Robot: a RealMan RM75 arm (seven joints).
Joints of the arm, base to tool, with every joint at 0 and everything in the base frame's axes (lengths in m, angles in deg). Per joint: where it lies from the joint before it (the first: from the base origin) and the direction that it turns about. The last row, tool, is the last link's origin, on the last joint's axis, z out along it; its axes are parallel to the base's.
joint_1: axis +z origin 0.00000 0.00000 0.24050
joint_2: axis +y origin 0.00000 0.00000 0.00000
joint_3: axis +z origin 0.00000 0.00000 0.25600
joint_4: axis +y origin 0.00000 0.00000 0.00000
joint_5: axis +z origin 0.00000 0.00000 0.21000
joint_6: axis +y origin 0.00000 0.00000 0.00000
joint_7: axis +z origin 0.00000 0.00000 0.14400
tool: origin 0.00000 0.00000 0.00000
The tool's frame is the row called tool.
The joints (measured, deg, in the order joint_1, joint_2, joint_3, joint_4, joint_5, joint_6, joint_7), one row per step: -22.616, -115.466, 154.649, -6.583, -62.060, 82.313, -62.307; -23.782, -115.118, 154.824, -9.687, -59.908, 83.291, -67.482; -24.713, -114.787, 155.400, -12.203, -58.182, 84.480, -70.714; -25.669, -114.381, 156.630, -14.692, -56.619, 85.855, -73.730; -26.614, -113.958, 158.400, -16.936, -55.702, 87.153, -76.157; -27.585, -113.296, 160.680, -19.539, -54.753, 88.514, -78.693; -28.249, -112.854, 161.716, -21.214, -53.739, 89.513, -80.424; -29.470, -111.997, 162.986, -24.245, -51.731, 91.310, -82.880
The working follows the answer.
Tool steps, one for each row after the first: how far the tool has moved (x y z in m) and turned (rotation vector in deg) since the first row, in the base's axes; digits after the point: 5 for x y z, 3 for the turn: 0.00052, 0.00404, 0.00763, -2.361, -1.291, -0.997; 0.00221, 0.00699, 0.01368, -4.378, -1.272, -2.267; 0.00505, 0.01015, 0.01951, -6.776, -0.822, -3.841; 0.00877, 0.01394, 0.02526, -8.995, 0.040, -5.492; 0.01220, 0.01806, 0.03324, -11.565, 1.581, -7.126; 0.01461, 0.02051, 0.03841, -13.291, 2.442, -8.097; 0.01856, 0.02478, 0.04896, -15.902, 4.507, -9.588
Tool pose at each row, in the base's axes (x y z in m, rotation vector in deg; rounded; the steps above come from the unrounded poses): -0.36616, 0.29458, 0.04519, -87.403, -58.544, -69.671; -0.36564, 0.29862, 0.05282, -89.297, -60.516, -70.679; -0.36395, 0.30156, 0.05887, -91.735, -61.188, -70.828; -0.36110, 0.30473, 0.06470, -94.888, -61.644, -70.640; -0.35739, 0.30851, 0.07045, -98.156, -61.609, -70.164; -0.35396, 0.31264, 0.07843, -101.993, -61.349, -68.869; -0.35154, 0.31509, 0.08360, -104.400, -61.359, -68.035; -0.34760, 0.31936, 0.09415, -108.374, -60.785, -66.024

